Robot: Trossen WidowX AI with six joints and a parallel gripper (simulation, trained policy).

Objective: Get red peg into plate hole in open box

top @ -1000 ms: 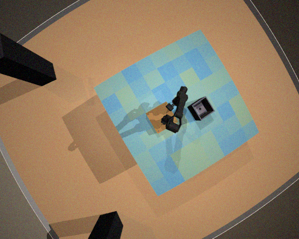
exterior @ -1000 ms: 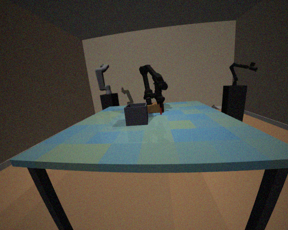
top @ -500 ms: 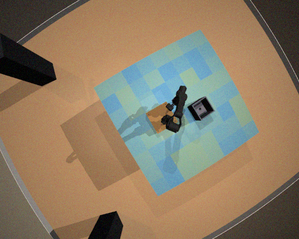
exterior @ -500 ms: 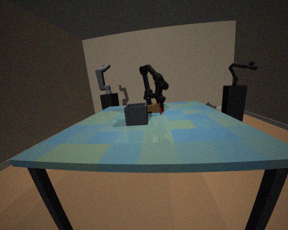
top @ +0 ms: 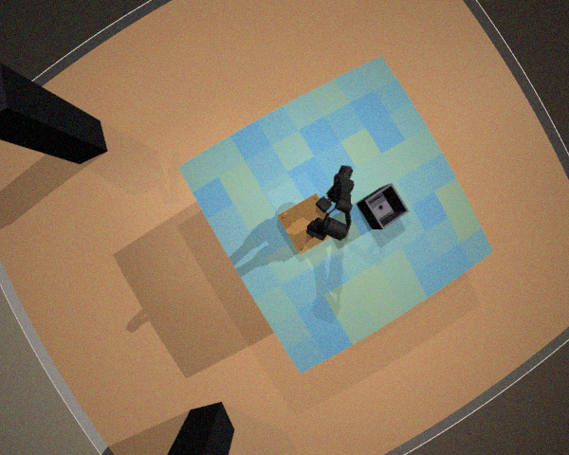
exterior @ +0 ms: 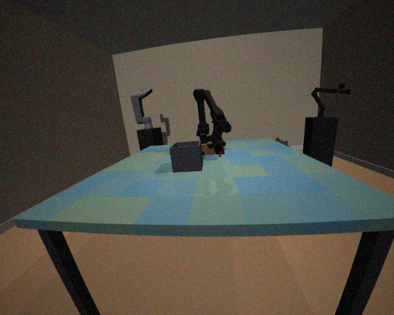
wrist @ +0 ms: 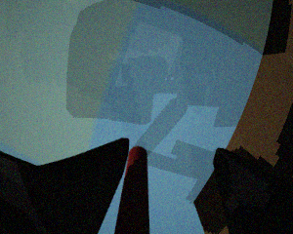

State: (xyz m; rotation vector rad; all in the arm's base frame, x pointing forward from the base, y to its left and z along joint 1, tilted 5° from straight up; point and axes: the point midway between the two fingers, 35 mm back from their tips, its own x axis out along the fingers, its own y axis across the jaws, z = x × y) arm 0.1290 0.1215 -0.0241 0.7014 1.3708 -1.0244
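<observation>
The red peg is 30 mm to the left of my gripper tip, 10 mm ahead of it and 10 mm above it. From my gripper tip the other things lie so: light grey plate (230 mm ahead, 130 mm to the right, 20 mm above).
</observation>
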